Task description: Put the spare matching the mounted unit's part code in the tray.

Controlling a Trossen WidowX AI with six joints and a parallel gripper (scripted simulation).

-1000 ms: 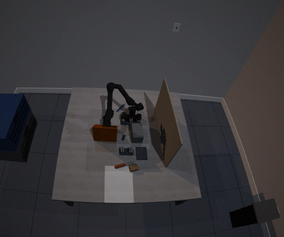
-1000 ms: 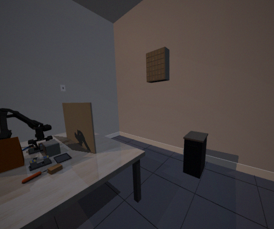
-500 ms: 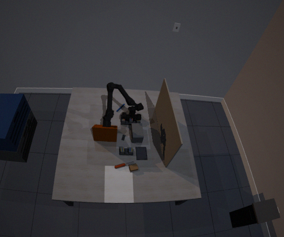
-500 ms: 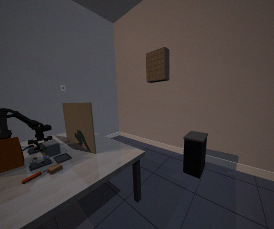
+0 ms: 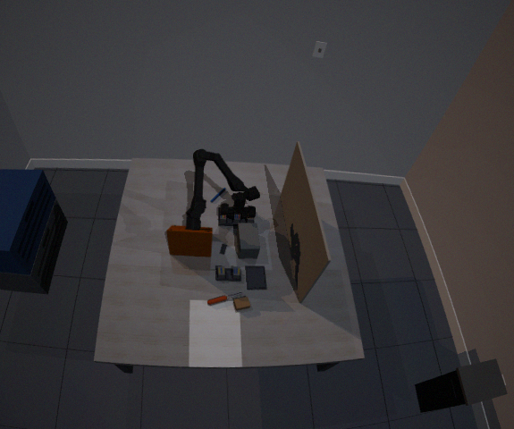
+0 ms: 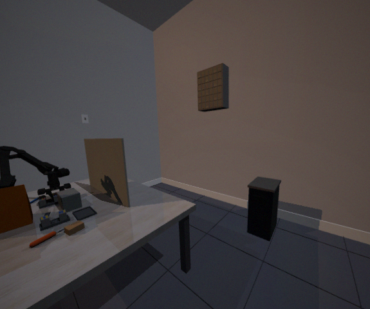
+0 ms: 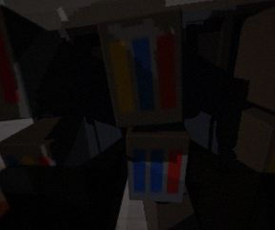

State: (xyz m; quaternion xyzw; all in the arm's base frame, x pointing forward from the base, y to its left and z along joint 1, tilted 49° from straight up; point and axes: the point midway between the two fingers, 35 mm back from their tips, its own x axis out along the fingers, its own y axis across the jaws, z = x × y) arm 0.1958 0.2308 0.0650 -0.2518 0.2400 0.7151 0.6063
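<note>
The dark flat tray is 140 mm ahead of my gripper tip, 340 mm to the right of it and 10 mm below it. The rest, counted from my gripper tip: grey mounted unit (70 mm ahead, 140 mm to the right, 30 mm above); spare block (20 mm above); blue pen (130 mm behind, 170 mm to the left, 10 mm below).
</note>
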